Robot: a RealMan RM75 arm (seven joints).
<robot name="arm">
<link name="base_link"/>
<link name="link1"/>
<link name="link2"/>
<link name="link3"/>
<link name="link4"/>
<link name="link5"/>
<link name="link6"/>
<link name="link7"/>
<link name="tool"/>
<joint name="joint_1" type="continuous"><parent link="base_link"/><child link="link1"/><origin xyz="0 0 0.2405"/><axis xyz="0 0 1"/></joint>
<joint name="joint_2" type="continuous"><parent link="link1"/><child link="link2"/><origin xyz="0 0 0"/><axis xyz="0 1 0"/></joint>
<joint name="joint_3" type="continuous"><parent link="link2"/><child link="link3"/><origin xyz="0 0 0.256"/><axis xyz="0 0 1"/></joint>
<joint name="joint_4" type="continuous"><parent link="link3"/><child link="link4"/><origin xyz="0 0 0"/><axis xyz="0 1 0"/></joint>
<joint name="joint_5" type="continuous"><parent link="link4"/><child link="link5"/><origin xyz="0 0 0.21"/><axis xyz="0 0 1"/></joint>
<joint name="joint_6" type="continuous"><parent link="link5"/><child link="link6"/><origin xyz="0 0 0"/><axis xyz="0 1 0"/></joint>
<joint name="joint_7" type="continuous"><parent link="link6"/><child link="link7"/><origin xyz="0 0 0.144"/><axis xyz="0 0 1"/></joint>
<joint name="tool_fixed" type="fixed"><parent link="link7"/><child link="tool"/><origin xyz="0 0 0"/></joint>
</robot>
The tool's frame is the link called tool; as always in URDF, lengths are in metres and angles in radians. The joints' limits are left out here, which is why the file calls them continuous.
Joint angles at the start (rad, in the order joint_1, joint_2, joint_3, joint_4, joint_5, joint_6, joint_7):
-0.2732, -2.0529, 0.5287, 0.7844, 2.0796, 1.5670, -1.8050
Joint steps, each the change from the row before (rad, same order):
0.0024, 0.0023, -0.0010, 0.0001, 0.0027, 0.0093, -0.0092
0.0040, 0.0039, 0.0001, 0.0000, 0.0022, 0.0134, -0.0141
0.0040, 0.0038, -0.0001, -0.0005, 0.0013, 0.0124, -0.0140
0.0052, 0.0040, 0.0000, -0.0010, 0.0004, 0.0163, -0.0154
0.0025, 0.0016, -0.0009, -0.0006, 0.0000, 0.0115, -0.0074
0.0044, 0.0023, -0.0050, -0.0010, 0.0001, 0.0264, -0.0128
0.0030, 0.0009, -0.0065, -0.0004, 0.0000, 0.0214, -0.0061
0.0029, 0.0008, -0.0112, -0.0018, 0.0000, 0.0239, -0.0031
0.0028, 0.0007, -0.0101, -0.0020, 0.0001, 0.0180, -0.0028
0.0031, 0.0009, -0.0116, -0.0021, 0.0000, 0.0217, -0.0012
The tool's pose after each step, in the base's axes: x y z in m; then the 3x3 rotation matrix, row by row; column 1 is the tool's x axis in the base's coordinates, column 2 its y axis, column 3 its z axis. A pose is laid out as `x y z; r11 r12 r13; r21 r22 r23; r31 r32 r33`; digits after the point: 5 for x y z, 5 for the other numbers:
-0.35523 0.26238 0.04995; 0.38972 0.90070 0.19201; 0.72056 -0.42806 0.54549; 0.57352 -0.07423 -0.81582
-0.35567 0.25982 0.05097; 0.37731 0.90513 0.19591; 0.73048 -0.42091 0.53780; 0.56924 -0.05981 -0.81999
-0.35614 0.25737 0.05200; 0.36418 0.90964 0.19984; 0.73983 -0.41289 0.53120; 0.56571 -0.04560 -0.82334
-0.35644 0.25418 0.05297; 0.34864 0.91416 0.20676; 0.75038 -0.40443 0.52284; 0.56158 -0.02713 -0.82698
-0.35616 0.25231 0.05333; 0.34067 0.91566 0.21333; 0.75566 -0.40167 0.51734; 0.55940 -0.01503 -0.82876
-0.35511 0.24845 0.05412; 0.32547 0.91718 0.22988; 0.76470 -0.39832 0.50653; 0.55614 0.01093 -0.83101
-0.35409 0.24552 0.05483; 0.31627 0.91672 0.24414; 0.76921 -0.39843 0.49957; 0.55523 0.02979 -0.83116
-0.35309 0.24228 0.05587; 0.30689 0.91529 0.26090; 0.77175 -0.39974 0.49459; 0.55698 0.04956 -0.82904
-0.35262 0.23956 0.05681; 0.29781 0.91466 0.27333; 0.77363 -0.39899 0.49224; 0.55929 0.06486 -0.82643
-0.35192 0.23642 0.05798; 0.28969 0.91264 0.28838; 0.77486 -0.40050 0.48908; 0.56185 0.08177 -0.82319

